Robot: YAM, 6 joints.
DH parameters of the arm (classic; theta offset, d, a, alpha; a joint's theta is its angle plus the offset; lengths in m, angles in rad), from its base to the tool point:
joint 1: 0 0.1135 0.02 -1.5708
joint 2: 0 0 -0.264 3.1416
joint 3: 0.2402 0 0.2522 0
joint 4: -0.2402 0 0.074 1.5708
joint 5: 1.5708 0 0 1.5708
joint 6: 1.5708 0.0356 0 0
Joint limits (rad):
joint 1: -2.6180..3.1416
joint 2: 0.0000..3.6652
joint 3: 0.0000..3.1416
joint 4: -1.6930..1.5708
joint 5: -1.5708..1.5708
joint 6: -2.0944..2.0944
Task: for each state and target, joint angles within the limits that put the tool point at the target. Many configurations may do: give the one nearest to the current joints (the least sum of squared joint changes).
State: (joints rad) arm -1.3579 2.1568 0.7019 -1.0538 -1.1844 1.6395
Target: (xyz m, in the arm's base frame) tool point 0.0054 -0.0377 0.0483
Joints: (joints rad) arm -1.9433 2.3423 0.2613 -0.9511 -0.5548 1.6395
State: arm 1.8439 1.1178 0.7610 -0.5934 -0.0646 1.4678
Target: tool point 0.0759 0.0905 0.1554
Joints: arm 0.9349 0.8931 0.4276 -0.9429 0.2068 1.4678
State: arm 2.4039 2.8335 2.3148 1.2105 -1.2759 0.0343
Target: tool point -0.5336 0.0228 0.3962
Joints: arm 3.0387 2.5643 2.5771 0.9940 -1.1264 0.0343
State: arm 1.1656 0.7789 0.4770 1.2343 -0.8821 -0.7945
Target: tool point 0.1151 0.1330 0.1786
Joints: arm 0.7100 1.0648 0.0697 1.0660 -0.8120 -0.7945
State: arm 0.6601 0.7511 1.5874 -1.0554 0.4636 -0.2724
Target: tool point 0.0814 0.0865 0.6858
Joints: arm 0.9035 1.3670 2.4124 -0.3191 0.2966 -0.2724
